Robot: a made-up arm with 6 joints.
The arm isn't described. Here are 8 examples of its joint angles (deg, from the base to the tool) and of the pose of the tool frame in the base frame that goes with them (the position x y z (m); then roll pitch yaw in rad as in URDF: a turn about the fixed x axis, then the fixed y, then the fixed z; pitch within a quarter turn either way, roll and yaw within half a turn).
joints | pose
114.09 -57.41 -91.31 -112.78 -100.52 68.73 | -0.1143 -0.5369 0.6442 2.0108 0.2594 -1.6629
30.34 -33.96 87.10 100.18 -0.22 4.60 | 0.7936 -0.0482 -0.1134 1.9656 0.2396 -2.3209
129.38 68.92 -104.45 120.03 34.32 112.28 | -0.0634 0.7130 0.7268 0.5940 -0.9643 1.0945
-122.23 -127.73 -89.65 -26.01 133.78 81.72 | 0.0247 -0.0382 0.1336 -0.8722 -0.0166 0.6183
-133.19 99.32 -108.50 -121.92 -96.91 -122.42 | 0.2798 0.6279 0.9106 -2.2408 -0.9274 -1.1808
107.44 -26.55 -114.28 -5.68 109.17 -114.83 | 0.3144 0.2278 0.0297 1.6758 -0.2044 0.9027
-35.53 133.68 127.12 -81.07 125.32 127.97 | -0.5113 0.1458 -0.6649 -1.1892 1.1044 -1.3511
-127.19 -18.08 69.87 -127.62 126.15 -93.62 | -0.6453 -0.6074 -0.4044 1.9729 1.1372 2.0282
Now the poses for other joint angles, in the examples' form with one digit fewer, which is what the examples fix.
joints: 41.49 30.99 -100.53 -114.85 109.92 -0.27
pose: 0.437 0.536 0.053 -2.676 -0.193 -1.603
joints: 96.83 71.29 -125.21 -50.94 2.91 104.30
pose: 0.665 0.233 -0.035 -1.751 -0.461 -0.366
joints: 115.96 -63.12 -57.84 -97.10 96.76 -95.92
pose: -0.348 -0.387 0.658 -0.535 -0.510 -1.704
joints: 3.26 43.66 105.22 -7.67 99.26 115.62
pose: -0.304 0.257 -0.418 -0.089 -0.021 2.914
